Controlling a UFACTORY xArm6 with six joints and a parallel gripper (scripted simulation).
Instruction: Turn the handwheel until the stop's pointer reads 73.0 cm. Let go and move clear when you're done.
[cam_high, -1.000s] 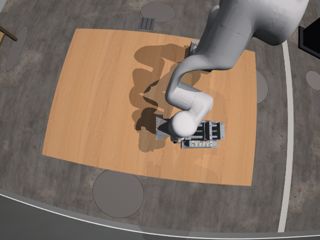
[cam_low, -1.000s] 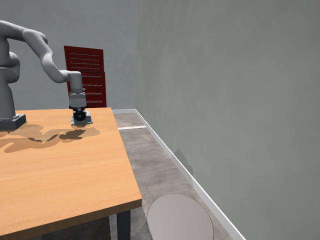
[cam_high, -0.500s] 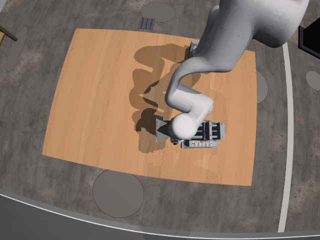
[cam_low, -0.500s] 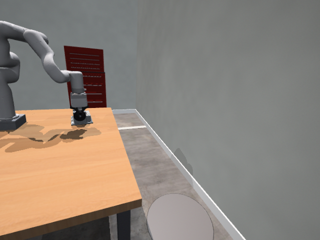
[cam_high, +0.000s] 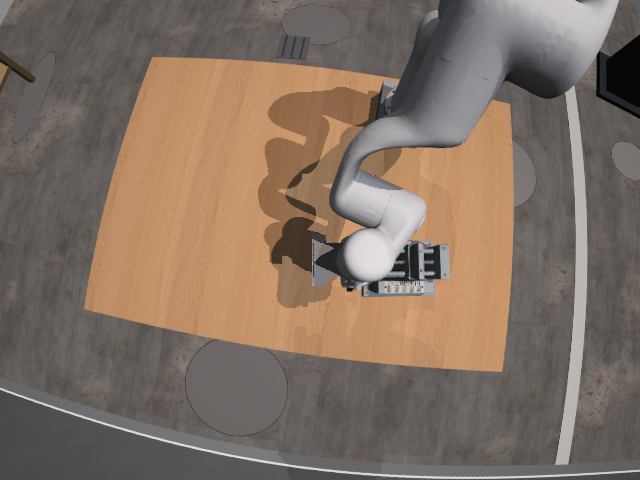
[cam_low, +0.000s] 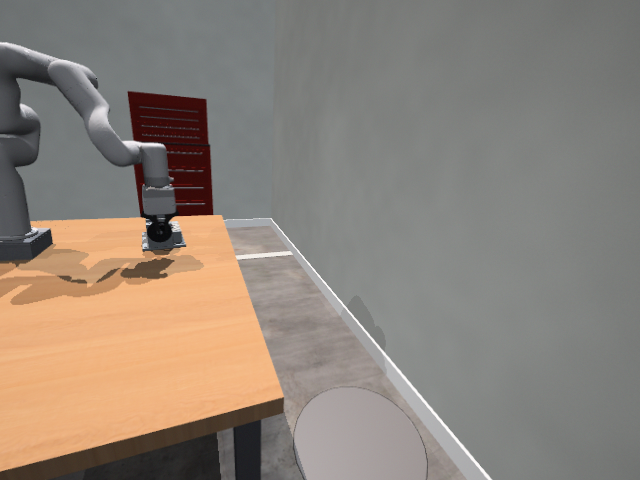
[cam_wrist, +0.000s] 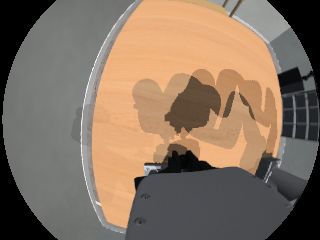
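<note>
The black handwheel lies 1 cm behind my hand, 2 cm to the left of it and 1 cm below it. The rest, counted from my hand: stop 5 cm behind, 16 cm to the left, 1 cm below.
</note>
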